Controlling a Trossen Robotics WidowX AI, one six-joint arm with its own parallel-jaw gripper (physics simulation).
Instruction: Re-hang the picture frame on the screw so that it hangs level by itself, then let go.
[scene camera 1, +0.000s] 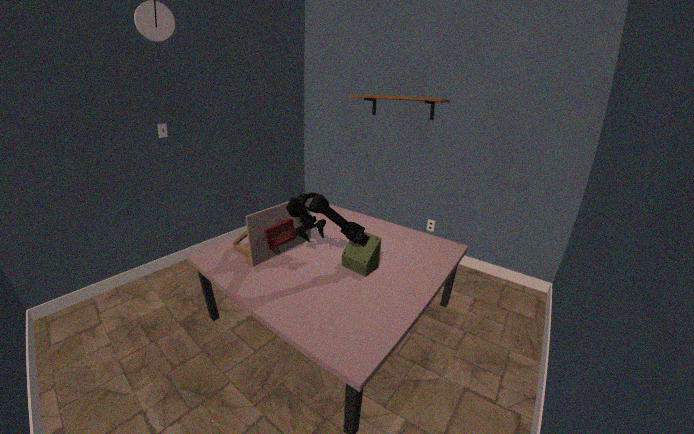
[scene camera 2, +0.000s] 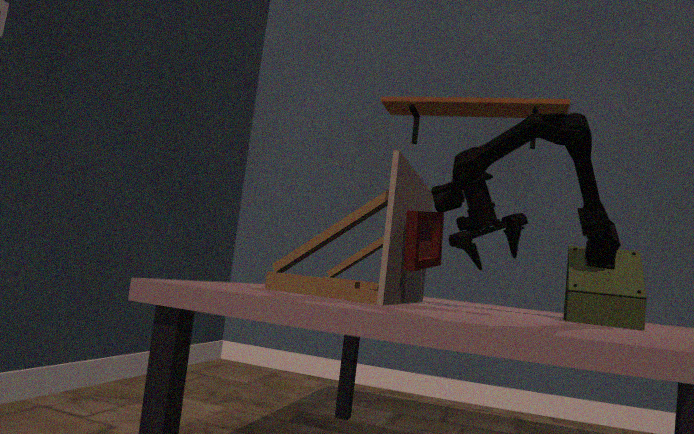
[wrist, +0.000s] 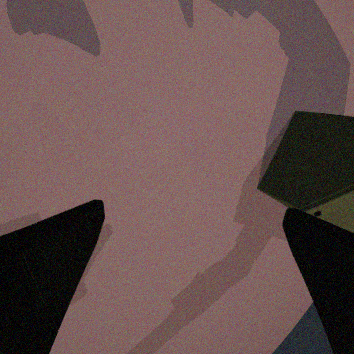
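Where they show: gripper, fingertip midpoint: (scene camera 1: 316, 240) (scene camera 2: 497, 263) (wrist: 195, 213); arm's base at its link origin: (scene camera 1: 362, 239) (scene camera 2: 600, 259).
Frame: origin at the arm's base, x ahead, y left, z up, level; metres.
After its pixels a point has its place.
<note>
The red picture frame (scene camera 1: 269, 237) {x 0.381, y 0.349, z -0.002 m} (scene camera 2: 410, 240) {x 0.395, y 0.355, z -0.021 m} is up against the front of the upright grey board (scene camera 1: 257, 227) {x 0.412, y 0.400, z 0.065 m} (scene camera 2: 415, 186) {x 0.423, y 0.259, z 0.114 m}, above the table top. It looks roughly level in scene camera 1, but a small tilt is hard to judge. The screw does not show, so how the frame sits on it is hidden. My gripper (scene camera 1: 315, 238) {x 0.236, y 0.127, z -0.042 m} (scene camera 2: 497, 262) {x 0.236, y 0.127, z -0.042 m} (wrist: 195, 213) {x 0.236, y 0.127, z -0.042 m} is open and empty. It points downward in front of the board, on the arm-base side of the frame and apart from it. The frame does not show in the wrist view.
Wooden braces (scene camera 1: 242, 246) {x 0.600, y 0.416, z -0.121 m} (scene camera 2: 330, 230) {x 0.548, y 0.432, z -0.021 m} stand behind the board. The arm's green base block (scene camera 1: 360, 258) {x -0.046, y 0.070, z -0.069 m} (scene camera 2: 603, 307) {x -0.008, y 0.085, z -0.117 m} (wrist: 310, 155) {x 0.075, y 0.025, z -0.106 m} stands on the pink table (scene camera 1: 353, 317) {x -0.256, y 0.364, z -0.159 m} (scene camera 2: 286, 312) {x 0.489, y 0.692, z -0.179 m} (wrist: 165, 125) {x 0.227, y 0.086, z -0.159 m}. A wall shelf (scene camera 1: 399, 97) (scene camera 2: 475, 106) is on the far wall.
</note>
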